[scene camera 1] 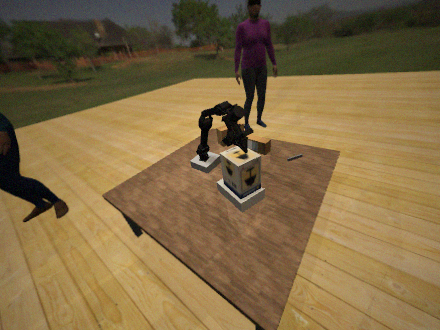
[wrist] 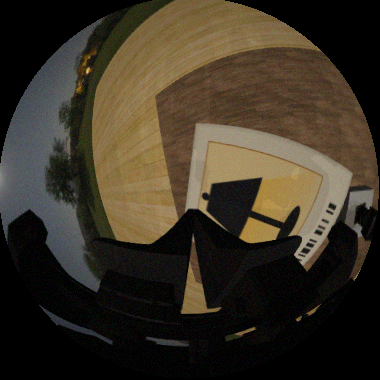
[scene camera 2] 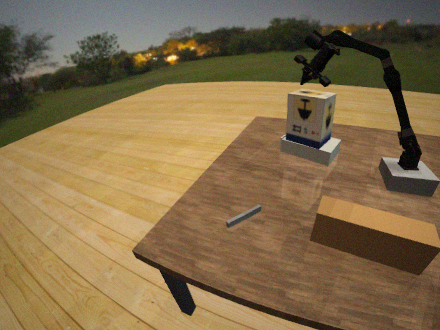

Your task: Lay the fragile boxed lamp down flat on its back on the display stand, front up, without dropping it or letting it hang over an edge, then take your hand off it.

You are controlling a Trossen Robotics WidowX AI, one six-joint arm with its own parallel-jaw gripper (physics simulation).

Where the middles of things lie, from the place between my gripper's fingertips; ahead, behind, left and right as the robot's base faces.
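Display stand (scene camera 2: 325, 155): my gripper 30 mm to the right of it, 70 mm past it, 290 mm above it.
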